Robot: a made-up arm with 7 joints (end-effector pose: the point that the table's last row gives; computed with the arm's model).
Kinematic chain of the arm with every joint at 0, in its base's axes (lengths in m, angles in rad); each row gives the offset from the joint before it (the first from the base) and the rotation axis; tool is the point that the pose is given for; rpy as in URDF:
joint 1: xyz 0 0 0.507 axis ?
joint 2: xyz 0 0 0 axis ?
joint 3: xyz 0 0 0.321 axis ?
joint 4: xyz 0.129 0 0 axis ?
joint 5: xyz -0.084 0 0.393 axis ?
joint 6: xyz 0 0 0 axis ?
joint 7: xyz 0.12 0 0 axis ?
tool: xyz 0 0 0 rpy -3.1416 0 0
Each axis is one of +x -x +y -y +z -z.
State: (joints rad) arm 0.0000 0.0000 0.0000 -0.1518 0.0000 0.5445 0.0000
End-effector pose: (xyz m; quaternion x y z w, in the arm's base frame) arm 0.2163 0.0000 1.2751 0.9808 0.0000 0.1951 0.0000
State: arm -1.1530 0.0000 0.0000 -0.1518 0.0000 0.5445 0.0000
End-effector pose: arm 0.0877 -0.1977 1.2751 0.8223 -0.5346 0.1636 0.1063
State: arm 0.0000 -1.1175 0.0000 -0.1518 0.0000 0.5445 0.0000
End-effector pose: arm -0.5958 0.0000 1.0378 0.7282 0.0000 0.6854 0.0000
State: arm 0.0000 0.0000 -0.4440 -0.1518 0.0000 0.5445 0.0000
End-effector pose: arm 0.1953 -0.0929 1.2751 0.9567 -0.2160 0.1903 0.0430
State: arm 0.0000 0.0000 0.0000 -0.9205 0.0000 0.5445 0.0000
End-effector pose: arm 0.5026 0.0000 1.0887 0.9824 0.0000 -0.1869 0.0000
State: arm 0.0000 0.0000 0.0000 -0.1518 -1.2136 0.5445 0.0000
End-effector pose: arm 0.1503 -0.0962 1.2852 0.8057 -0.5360 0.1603 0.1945
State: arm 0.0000 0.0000 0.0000 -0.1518 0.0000 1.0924 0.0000
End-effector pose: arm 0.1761 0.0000 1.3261 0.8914 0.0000 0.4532 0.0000
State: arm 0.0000 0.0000 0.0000 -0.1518 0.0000 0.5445 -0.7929
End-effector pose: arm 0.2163 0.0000 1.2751 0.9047 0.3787 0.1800 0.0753
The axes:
joint 1: +z
joint 2: +y
joint 3: +z
joint 4: -y
joint 5: +z
joint 6: -y
joint 7: -z

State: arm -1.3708 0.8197 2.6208 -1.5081 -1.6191 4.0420 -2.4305
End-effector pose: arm 0.1489 -0.0021 1.0885 -0.3888 -0.0937 0.4325 0.8081
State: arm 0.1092 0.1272 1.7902 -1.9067 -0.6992 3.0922 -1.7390
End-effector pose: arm -0.2085 0.5136 0.8847 -0.4236 0.7005 0.5626 0.1155
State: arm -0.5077 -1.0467 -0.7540 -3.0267 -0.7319 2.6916 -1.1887
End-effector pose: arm 0.1199 -0.2754 0.7152 0.8992 0.2820 0.2051 0.2643
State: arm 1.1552 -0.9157 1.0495 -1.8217 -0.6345 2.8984 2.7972
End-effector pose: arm -0.5609 0.0639 0.9260 -0.6151 -0.1646 0.0924 0.7655
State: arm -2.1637 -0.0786 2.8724 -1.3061 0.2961 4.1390 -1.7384
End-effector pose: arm 0.3184 0.2623 1.0161 0.1837 0.1351 0.8724 0.4323
